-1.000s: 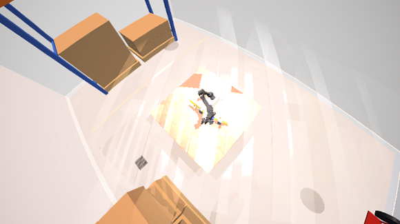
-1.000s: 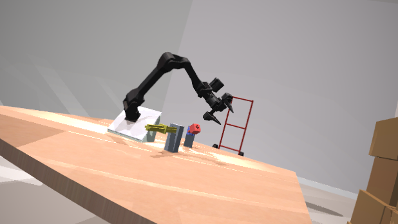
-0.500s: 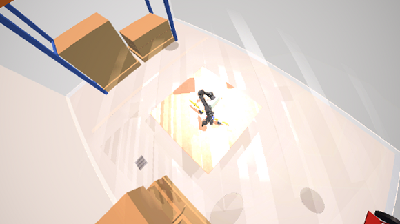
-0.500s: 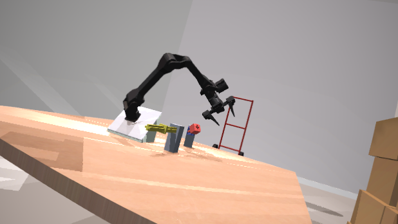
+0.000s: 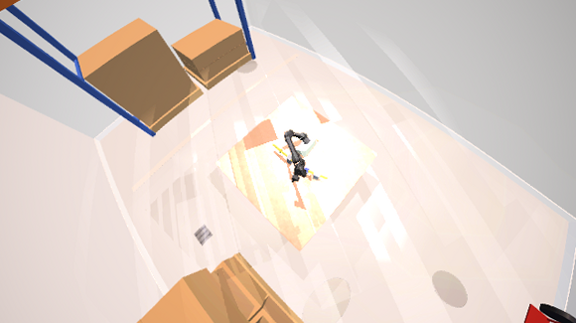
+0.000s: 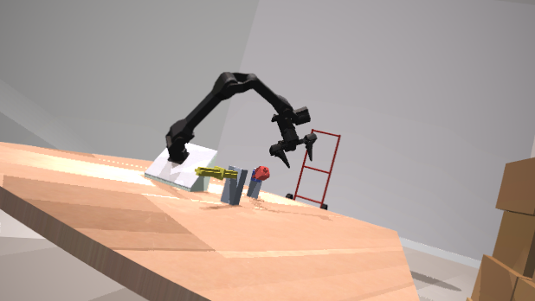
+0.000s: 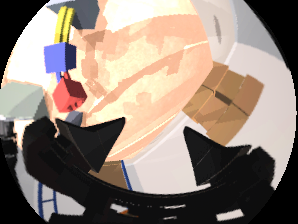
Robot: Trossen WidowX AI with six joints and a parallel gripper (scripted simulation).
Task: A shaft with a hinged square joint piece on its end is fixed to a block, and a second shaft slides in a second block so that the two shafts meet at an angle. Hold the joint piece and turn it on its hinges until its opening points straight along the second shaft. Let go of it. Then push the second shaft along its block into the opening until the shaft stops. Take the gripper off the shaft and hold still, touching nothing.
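My gripper tip is now 140 mm past the red joint piece, 70 mm above it and 20 mm to the left of it.
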